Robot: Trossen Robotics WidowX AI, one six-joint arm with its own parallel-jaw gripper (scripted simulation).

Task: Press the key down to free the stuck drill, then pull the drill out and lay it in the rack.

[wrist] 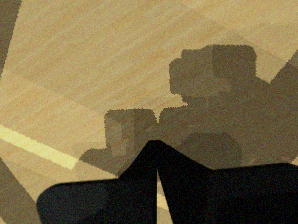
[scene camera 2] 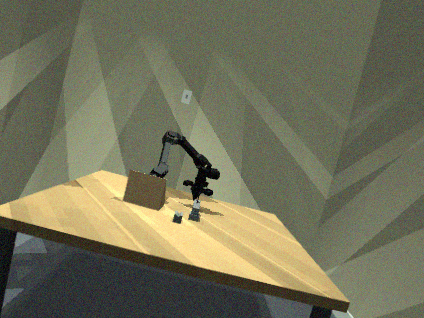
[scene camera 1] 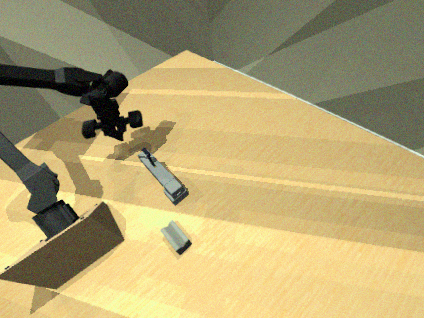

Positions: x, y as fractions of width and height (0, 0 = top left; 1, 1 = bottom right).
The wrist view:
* my gripper: 0.52, 0.65
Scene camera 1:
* my gripper: 0.29, 0.44
